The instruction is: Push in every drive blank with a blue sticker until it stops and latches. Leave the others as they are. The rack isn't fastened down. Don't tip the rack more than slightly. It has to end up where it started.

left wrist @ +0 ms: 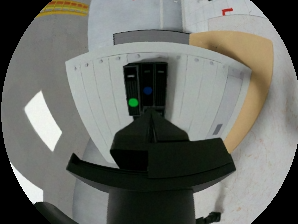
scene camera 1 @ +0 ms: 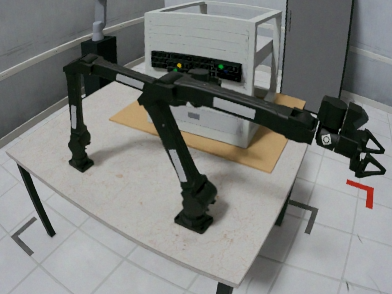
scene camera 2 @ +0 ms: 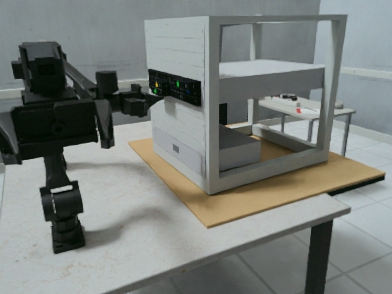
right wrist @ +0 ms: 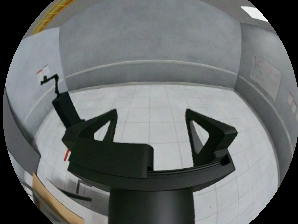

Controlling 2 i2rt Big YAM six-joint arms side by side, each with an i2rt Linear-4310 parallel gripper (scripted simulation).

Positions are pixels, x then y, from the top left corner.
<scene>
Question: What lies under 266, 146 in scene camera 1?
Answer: A tan board.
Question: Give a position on a tan board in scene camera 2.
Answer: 338, 171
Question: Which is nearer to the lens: the green-stickered blank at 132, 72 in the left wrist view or the white rack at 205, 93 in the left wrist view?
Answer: The green-stickered blank.
</scene>
